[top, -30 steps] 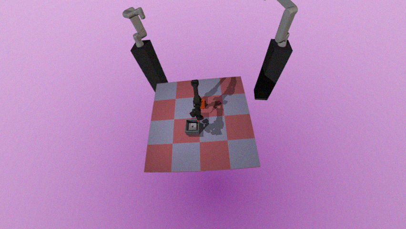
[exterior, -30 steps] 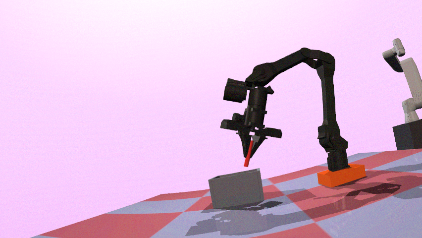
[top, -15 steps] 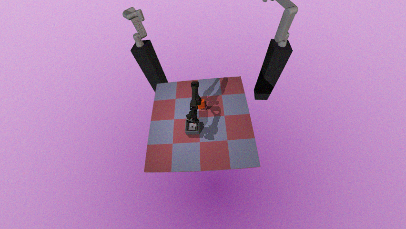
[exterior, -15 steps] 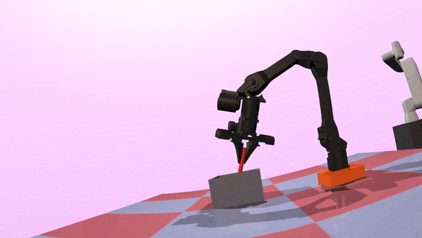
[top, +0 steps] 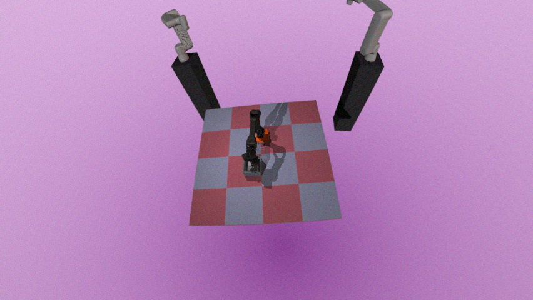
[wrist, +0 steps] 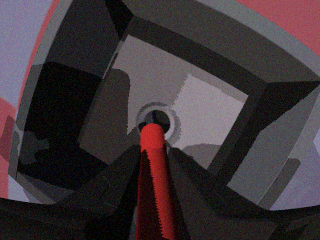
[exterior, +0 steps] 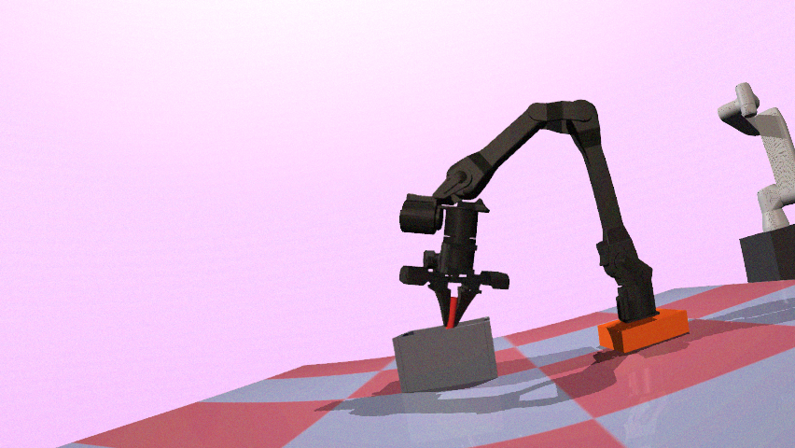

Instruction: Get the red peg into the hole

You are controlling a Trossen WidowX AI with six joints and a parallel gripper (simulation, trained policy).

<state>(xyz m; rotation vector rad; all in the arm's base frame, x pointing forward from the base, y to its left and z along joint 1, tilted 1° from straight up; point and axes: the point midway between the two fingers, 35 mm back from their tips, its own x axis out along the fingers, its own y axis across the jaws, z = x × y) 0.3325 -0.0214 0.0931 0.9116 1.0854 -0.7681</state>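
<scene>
Right now my gripper tip is 10 mm past the red peg and 10 mm below it. From my gripper tip the other things lie so: pale plate 10 mm ahead, 50 mm below; grey box 10 mm ahead, 70 mm below.
</scene>
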